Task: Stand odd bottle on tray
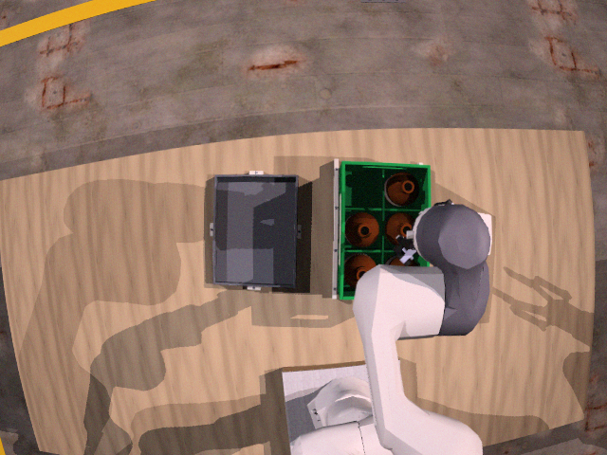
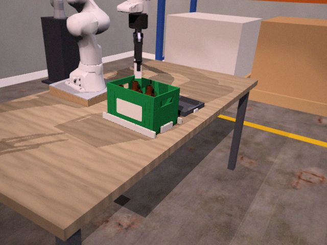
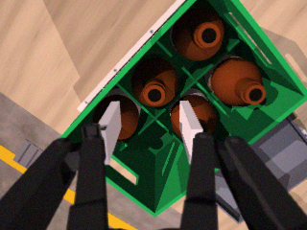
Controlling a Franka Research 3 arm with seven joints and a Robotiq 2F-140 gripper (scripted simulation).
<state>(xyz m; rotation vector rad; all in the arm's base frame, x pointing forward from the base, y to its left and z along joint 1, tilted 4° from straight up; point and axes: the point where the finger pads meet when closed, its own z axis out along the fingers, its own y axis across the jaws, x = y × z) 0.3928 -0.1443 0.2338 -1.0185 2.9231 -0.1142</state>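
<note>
Right now the green crate is 17 cm below my hand and 4 cm to the left of it. From my hand the other things lie so: dark grey tray 32 cm to the left, 24 cm below, 3 cm ahead; then brown bottle 17 cm below, 8 cm ahead, 1 cm to the right.
</note>
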